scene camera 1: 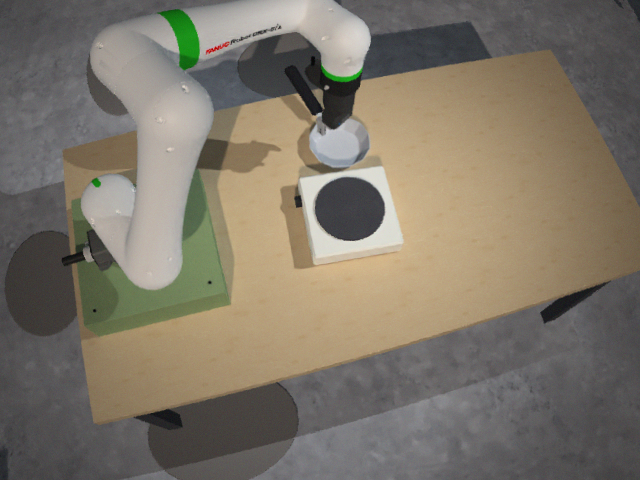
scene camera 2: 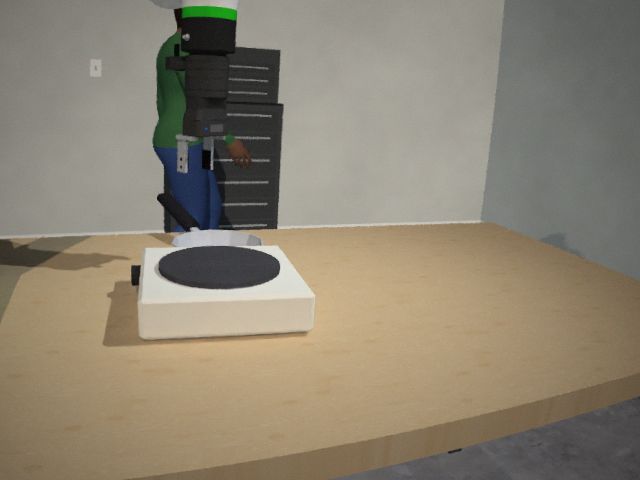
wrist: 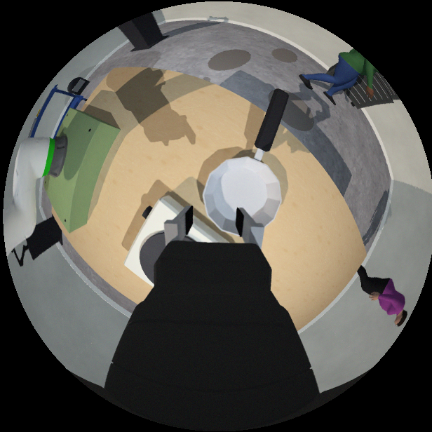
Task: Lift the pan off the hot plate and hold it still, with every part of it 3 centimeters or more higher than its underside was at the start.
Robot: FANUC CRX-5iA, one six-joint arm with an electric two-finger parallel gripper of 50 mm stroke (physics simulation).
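Places are measured from the arm's base along level axes (x right, y ahead, z up), in millimetres.
Pixels of known places: gripper, fingertip midpoint: [scene camera 1: 328, 126] [scene camera 2: 195, 170].
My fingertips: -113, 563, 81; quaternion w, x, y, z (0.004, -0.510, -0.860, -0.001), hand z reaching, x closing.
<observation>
For each thing: its top centre in the pictures, then the offset to it from my fingertips, as dx, dy, dz. "spot": a spot on its surface instead. Level surfaces: height alone.
- hot plate, top centre: [scene camera 2: 214, 262] [scene camera 1: 347, 207] +187, -10, -113
- hot plate's dark disc, surface spot: [scene camera 2: 219, 267] [scene camera 1: 351, 215] spot: +210, -8, -113
- hot plate's black knob, top centre: [scene camera 2: 136, 265] [scene camera 1: 298, 198] +110, -120, -135
- wooden table, surface height: dz -186
The pan [scene camera 1: 338, 144] [scene camera 2: 219, 238] [wrist: 244, 187], a pale faceted bowl, is off the hot plate [scene camera 1: 356, 253] [scene camera 2: 224, 316] [wrist: 159, 215] and appears to rest on the table behind it; its underside is hidden in scene camera 2. Its black handle [scene camera 1: 303, 90] [scene camera 2: 178, 210] [wrist: 272, 120] slopes up and away, toward the table's back edge. The hot plate's dark disc [scene camera 1: 349, 208] [scene camera 2: 219, 267] is bare. My gripper [scene camera 2: 195, 169] [wrist: 214, 215] is open and empty, with its fingers apart above the pan's level, near its hot-plate side in the wrist view, clear of the handle.
The hot plate's black knob [scene camera 1: 298, 201] [scene camera 2: 135, 274] [wrist: 147, 212] sticks out on its left. The green base block [scene camera 1: 217, 258] [wrist: 102, 165] stands at the left of the wooden table [scene camera 1: 465, 206] [scene camera 2: 439, 335] [wrist: 305, 250]. A person in green [scene camera 2: 170, 103] [wrist: 345, 70] is beyond the table.
</observation>
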